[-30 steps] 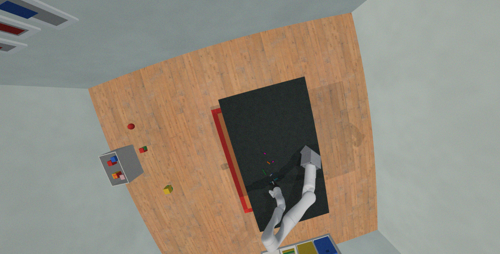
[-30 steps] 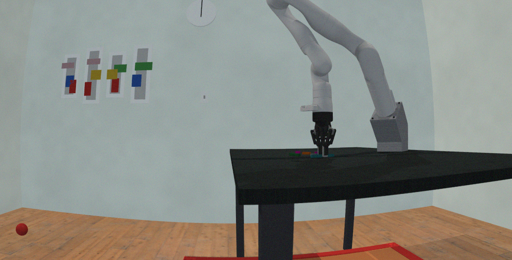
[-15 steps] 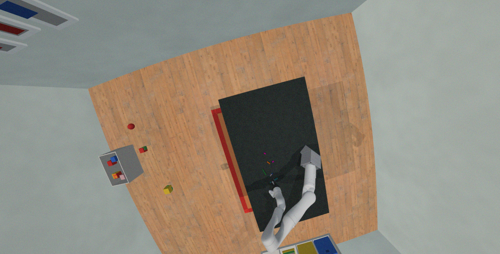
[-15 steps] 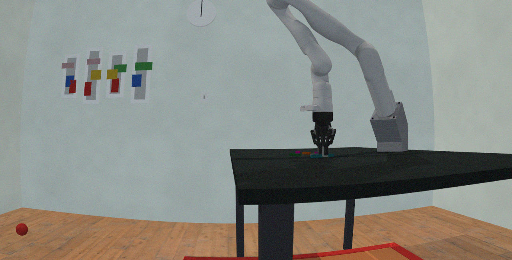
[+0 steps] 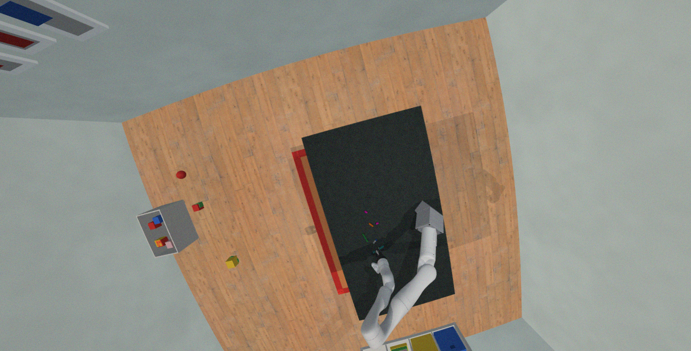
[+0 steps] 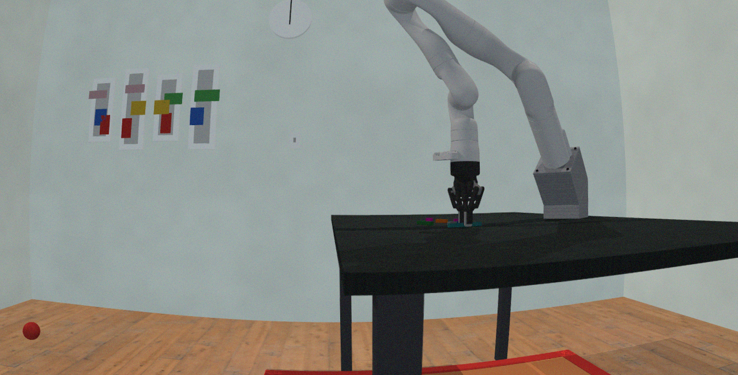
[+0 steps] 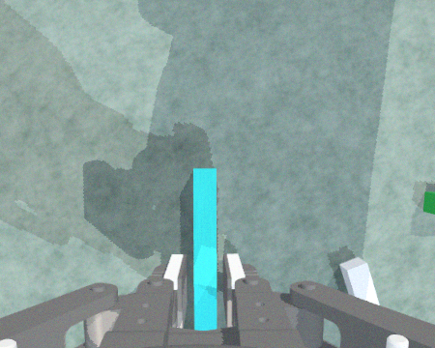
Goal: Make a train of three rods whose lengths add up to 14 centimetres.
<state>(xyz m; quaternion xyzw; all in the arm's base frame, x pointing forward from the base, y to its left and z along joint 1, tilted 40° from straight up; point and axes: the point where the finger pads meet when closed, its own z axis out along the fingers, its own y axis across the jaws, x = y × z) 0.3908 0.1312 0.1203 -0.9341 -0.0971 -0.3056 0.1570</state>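
Now: the turquoise rod 10 mm below my hand. Also, from my hand: green rod (80 mm ahead, 130 mm to the right, 10 mm below); small blue rod (90 mm to the right, 10 mm below); grey rod (20 mm ahead, 70 mm to the right, 10 mm below).
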